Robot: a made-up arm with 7 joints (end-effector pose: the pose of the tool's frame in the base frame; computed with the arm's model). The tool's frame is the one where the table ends. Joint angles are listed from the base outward.
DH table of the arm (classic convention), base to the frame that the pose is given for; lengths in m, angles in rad. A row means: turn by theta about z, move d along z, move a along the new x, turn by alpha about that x. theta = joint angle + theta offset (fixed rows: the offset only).
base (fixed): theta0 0.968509; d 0; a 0.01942; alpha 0
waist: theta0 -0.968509; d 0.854; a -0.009; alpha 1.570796
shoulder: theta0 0; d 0.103; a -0.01; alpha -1.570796
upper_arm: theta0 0; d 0.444; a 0.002; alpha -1.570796
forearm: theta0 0; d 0.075; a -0.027; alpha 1.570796
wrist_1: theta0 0; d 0.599; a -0.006; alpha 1.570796
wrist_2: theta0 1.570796; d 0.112; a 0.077; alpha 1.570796
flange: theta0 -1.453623; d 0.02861; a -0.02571; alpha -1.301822
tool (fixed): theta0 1.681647; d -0.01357; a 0; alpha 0
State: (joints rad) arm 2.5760 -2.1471 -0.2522 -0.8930 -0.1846 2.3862 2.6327
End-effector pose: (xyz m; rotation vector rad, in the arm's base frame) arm -0.7244 0.4460 0.8912 -1.7026 0.4144 1.4147
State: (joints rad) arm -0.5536 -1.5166 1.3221 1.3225 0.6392 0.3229 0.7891
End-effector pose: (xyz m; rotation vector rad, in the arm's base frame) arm 0.7602 0.1628 0.7181 -1.8998 1.6314 0.5366
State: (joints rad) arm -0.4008 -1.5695 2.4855 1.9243 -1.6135 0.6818 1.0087
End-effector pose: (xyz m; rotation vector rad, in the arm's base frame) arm 0.4090 0.0905 1.4475 -0.7473 0.5675 -1.4505
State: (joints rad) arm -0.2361 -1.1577 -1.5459 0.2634 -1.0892 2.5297 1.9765
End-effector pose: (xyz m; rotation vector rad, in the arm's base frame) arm 0.9156 -0.3257 1.1917 -1.0006 -0.5855 -2.7556
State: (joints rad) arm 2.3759 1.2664 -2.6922 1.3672 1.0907 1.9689 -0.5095
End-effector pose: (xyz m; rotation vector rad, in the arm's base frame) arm 0.6996 -0.2260 0.4582 0.7784 -1.5008 1.7889
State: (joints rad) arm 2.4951 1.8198 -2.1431 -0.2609 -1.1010 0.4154 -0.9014
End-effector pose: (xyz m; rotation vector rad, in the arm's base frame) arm 0.7858 -0.7678 0.7768 2.2208 0.1110 1.9088
